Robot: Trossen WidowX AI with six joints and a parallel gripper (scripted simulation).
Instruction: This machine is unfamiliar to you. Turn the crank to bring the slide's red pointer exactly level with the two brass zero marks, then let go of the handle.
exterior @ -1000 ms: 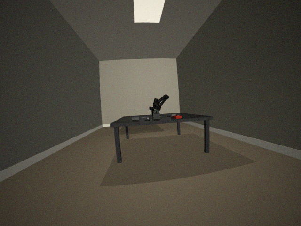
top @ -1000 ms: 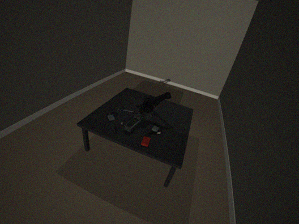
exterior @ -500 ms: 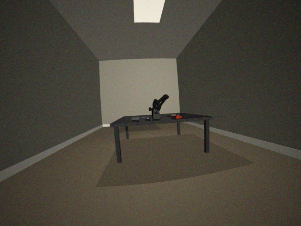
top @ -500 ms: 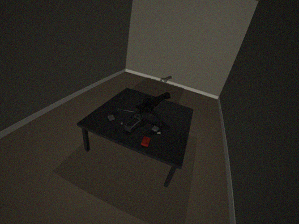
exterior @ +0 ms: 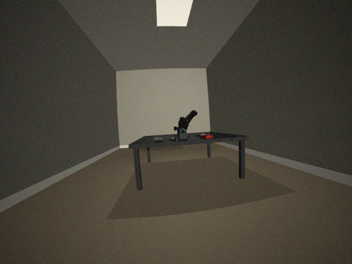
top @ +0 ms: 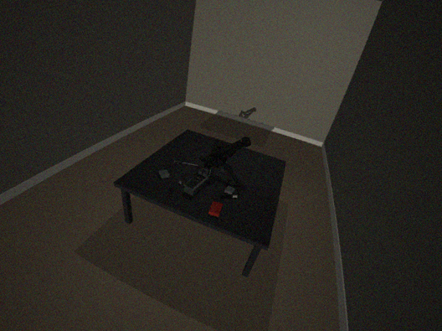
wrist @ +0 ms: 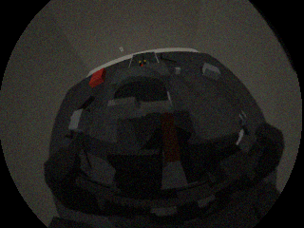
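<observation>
My gripper tip is 140 mm short of the red pointer, 20 mm below it and 10 mm to the left of it. From my gripper tip the other things lie so: crank handle 30 mm above, 20 mm behind.
</observation>
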